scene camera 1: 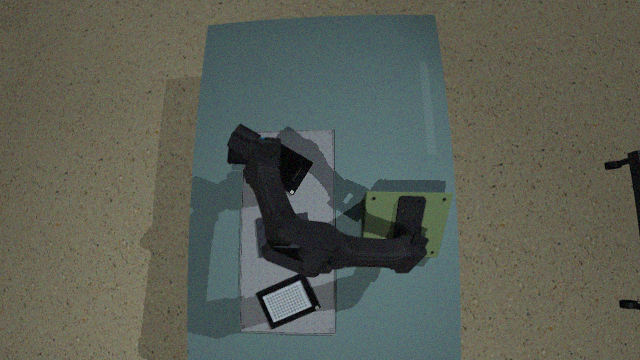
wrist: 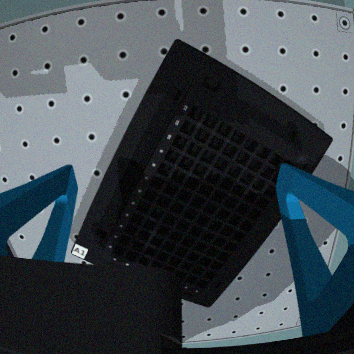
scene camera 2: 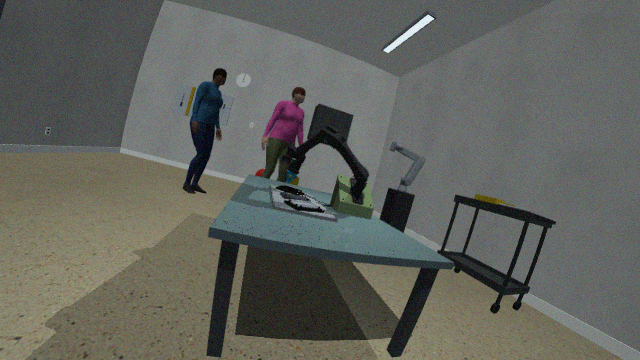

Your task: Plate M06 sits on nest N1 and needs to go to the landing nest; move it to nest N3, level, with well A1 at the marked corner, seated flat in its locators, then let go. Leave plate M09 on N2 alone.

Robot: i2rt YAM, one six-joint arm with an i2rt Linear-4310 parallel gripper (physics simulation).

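A black gridded plate (scene camera 1: 298, 170) (wrist: 200, 150) sits in a dark nest at the far end of the perforated board; its name does not show. Its A1 tag (wrist: 79, 251) is at the lower left corner in the wrist view. A white-topped plate (scene camera 1: 286, 301) sits in a black nest at the other end; its name is unreadable. Between them a grey nest (scene camera 1: 260, 235) is mostly hidden under the arm. My gripper (scene camera 2: 292, 176) (wrist: 176, 175) is open above the black plate, with its blue fingers apart on either side of it in the wrist view. The near side of that plate is hidden.
The perforated board (scene camera 1: 325, 320) (wrist: 70, 117) lies on the blue-green table (scene camera 1: 320, 75) (scene camera 2: 300, 240). The arm's green base block (scene camera 1: 440, 220) (scene camera 2: 345, 205) stands beside the board. Two people (scene camera 2: 205, 107) (scene camera 2: 286, 122) stand beyond the table. A black cart (scene camera 2: 520, 216) is at the right.
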